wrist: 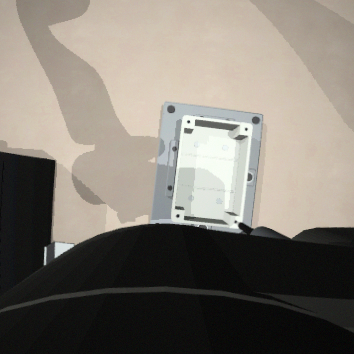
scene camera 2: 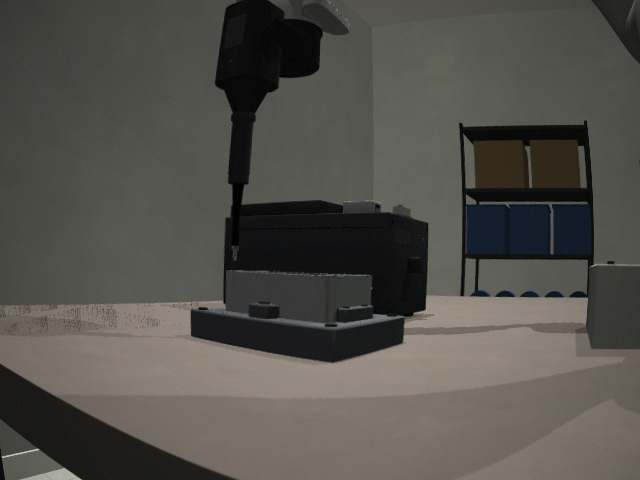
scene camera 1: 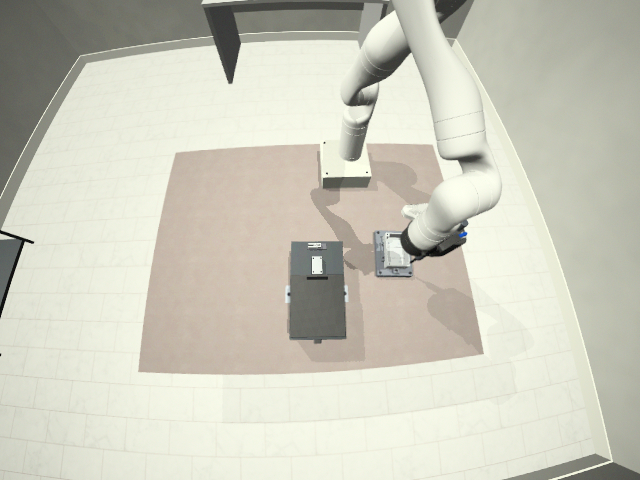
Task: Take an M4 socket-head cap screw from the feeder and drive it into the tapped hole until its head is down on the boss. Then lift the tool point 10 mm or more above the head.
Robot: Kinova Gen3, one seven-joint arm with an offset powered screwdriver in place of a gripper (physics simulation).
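My screwdriver [scene camera 1: 413, 260] [scene camera 2: 235, 245] [wrist: 241, 225] points down, nearly upright. In the scene camera 2 view a small silvery screw [scene camera 2: 235, 254] hangs at its bit, with a gap between it and the top of the housing. The light open housing [scene camera 1: 386, 253] [scene camera 2: 279, 292] [wrist: 180, 170] has holed bosses in its corners. In the wrist view the bit's dark end is beside the near right boss [wrist: 233, 219]; which hole is the tapped one I cannot tell. The dark feeder [scene camera 1: 317, 310] [scene camera 2: 320, 248] [wrist: 25, 210] stands apart from the housing.
The housing sits on a grey fixture plate [scene camera 1: 378, 263] [scene camera 2: 258, 332] [wrist: 164, 130] with dark clamps [scene camera 2: 264, 310] [scene camera 2: 355, 313]. The arm's base block [scene camera 1: 330, 160] [scene camera 2: 615, 304] stands at the back of the table [scene camera 1: 222, 258]. A shelf rack [scene camera 2: 527, 194] stands beyond it.
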